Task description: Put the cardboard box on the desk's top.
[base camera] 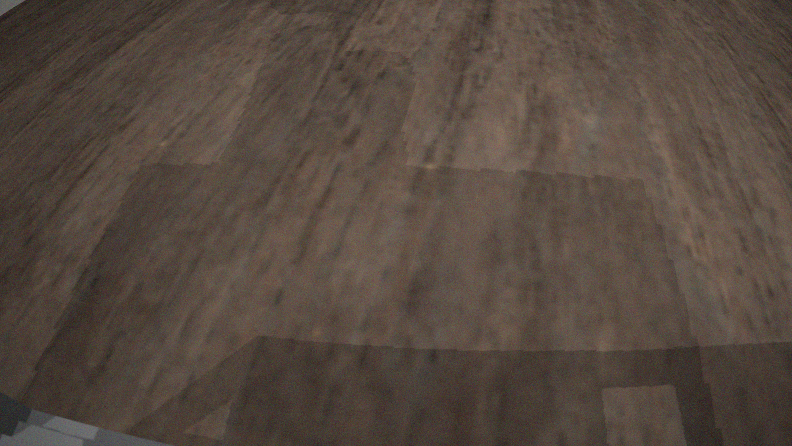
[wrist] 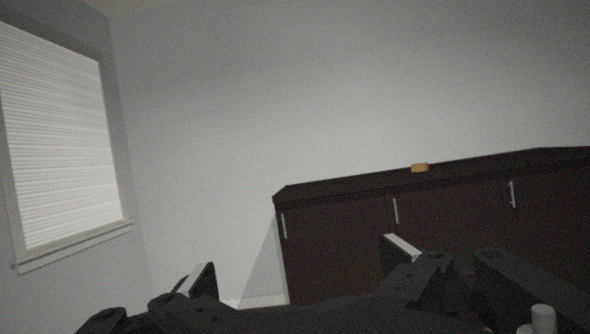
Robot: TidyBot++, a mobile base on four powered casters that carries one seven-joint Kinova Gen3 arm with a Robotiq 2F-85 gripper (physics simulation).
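Places are measured from the arm's base along level axes (x ahead, y left, z up), in millimetres.
Pixels of known places: gripper, fingertip midpoint: point(wrist: 299, 267).
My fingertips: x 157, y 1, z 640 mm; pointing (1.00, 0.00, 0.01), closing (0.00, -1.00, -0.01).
Behind a point stands the place of what it marks.
My gripper point(wrist: 299, 267) {x 157, y 1, z 640 mm} is open and empty, with its two fingers wide apart at the bottom of the wrist view. A small orange-tan block point(wrist: 419, 167) {x 1691, y -777, z 537 mm} lies far off on the dark top of a long cabinet-like unit; it is too small to tell whether it is the cardboard box. The gripper is well apart from it. No desk can be made out for certain in either view.
The long dark brown cabinet point(wrist: 335, 245) {x 1637, y -224, z 195 mm} with upright silver handles stands against the grey wall point(wrist: 310, 110) {x 2259, y -278, z 1033 mm}. A window with a white blind point(wrist: 60, 145) {x 1800, y 1258, z 986 mm} is at the left. The base view shows wooden floor point(base camera: 387, 249) {x 374, y 32, z -397 mm} with shadows and a grey edge at the bottom left.
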